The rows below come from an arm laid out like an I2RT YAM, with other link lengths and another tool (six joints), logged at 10 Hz.
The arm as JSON. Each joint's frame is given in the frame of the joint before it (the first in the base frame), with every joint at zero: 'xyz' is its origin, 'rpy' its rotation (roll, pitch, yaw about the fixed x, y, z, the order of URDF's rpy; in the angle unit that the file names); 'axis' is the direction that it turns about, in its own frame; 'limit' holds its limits. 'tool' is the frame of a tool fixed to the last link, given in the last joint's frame.
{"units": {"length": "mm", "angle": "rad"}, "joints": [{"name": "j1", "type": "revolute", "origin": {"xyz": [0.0, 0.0, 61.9], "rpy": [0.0, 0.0, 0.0]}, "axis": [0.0, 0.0, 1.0], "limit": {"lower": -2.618, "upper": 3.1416}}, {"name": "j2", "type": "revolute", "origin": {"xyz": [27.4, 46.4, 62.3], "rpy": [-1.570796, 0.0, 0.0]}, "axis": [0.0, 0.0, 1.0], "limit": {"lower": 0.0, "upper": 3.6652}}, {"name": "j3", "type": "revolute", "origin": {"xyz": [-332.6, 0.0, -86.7], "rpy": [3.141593, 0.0, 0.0]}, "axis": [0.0, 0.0, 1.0], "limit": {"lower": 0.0, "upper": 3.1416}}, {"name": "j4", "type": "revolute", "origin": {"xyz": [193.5, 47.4, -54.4], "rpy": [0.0, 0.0, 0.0]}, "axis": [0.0, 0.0, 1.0], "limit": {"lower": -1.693, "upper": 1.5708}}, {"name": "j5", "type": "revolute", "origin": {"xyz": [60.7, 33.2, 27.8], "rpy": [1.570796, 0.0, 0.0]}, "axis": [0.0, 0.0, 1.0], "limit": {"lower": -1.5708, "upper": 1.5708}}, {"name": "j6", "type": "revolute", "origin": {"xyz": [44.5, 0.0, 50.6], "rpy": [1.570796, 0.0, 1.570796]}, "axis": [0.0, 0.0, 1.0], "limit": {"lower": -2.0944, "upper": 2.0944}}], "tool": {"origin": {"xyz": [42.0, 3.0, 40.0], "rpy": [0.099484, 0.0, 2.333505]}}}
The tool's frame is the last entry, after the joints.
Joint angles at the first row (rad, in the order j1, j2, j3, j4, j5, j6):
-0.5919, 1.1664, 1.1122, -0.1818, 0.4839, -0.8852
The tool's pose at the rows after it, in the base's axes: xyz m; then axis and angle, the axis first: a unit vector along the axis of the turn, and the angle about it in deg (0 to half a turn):
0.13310 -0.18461 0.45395 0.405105 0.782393 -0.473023 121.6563
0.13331 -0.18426 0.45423 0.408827 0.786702 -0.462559 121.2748
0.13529 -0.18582 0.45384 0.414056 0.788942 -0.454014 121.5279
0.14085 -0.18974 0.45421 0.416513 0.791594 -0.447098 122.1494
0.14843 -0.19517 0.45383 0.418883 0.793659 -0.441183 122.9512
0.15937 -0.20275 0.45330 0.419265 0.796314 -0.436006 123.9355
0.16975 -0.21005 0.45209 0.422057 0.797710 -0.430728 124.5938
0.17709 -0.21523 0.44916 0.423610 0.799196 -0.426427 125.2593
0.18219 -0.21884 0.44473 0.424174 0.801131 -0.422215 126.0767
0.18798 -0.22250 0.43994 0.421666 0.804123 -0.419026 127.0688
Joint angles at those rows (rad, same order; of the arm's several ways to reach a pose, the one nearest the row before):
-0.5918, 1.1668, 1.1282, -0.1940, 0.4786, -0.8600
-0.5919, 1.1667, 1.1385, -0.2127, 0.4641, -0.8417
-0.5919, 1.1767, 1.1522, -0.2317, 0.4595, -0.8234
-0.5919, 1.2003, 1.1763, -0.2508, 0.4568, -0.8112
-0.5919, 1.2316, 1.2011, -0.2645, 0.4568, -0.8001
-0.5919, 1.2747, 1.2331, -0.2756, 0.4568, -0.7929
-0.5919, 1.3151, 1.2606, -0.2798, 0.4568, -0.7818
-0.5919, 1.3434, 1.2732, -0.2802, 0.4568, -0.7738
-0.5919, 1.3632, 1.2751, -0.2806, 0.4568, -0.7673
-0.5911, 1.3846, 1.2770, -0.2810, 0.4568, -0.7666

